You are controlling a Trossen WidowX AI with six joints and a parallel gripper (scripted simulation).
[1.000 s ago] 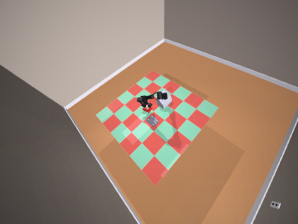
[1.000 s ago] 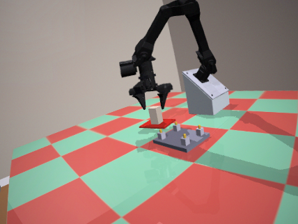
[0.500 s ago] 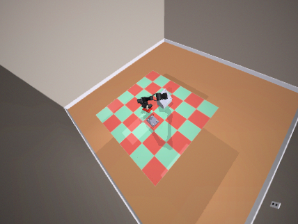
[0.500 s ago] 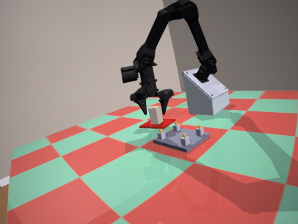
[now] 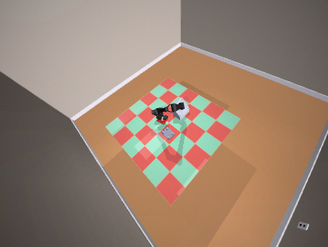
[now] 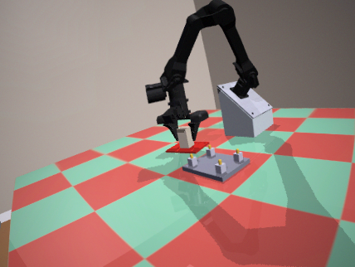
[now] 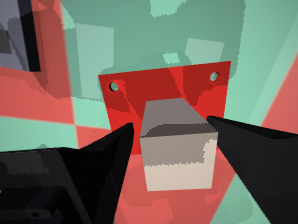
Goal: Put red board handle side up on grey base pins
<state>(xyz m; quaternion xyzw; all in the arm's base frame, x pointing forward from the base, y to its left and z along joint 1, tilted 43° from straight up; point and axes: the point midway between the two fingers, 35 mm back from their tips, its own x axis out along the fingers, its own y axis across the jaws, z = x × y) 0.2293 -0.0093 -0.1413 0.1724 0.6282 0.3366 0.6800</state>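
Now: the flat red board 10 mm below my gripper tip. The rest, counted from my gripper tip: grey base (210 mm to the left, 90 mm ahead, 20 mm below).
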